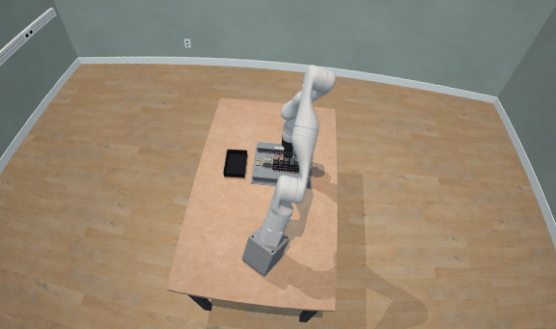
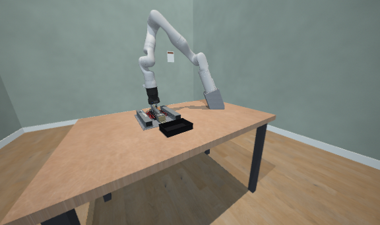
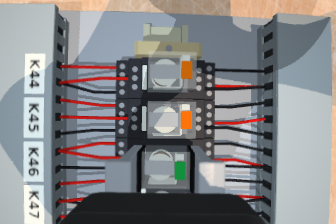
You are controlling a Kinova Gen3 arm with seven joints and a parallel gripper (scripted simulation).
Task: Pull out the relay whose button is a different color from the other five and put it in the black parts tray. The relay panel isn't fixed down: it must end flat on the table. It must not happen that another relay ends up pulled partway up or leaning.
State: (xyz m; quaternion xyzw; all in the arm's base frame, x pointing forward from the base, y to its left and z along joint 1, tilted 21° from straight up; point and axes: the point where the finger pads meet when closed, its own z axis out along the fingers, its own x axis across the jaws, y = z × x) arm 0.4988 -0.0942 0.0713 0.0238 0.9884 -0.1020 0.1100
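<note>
Right now the relay panel is 50 mm to the left of my hand and 40 mm below it. Round my hand: black parts tray (300 mm to the left, 40 mm below, 10 mm behind).
</note>
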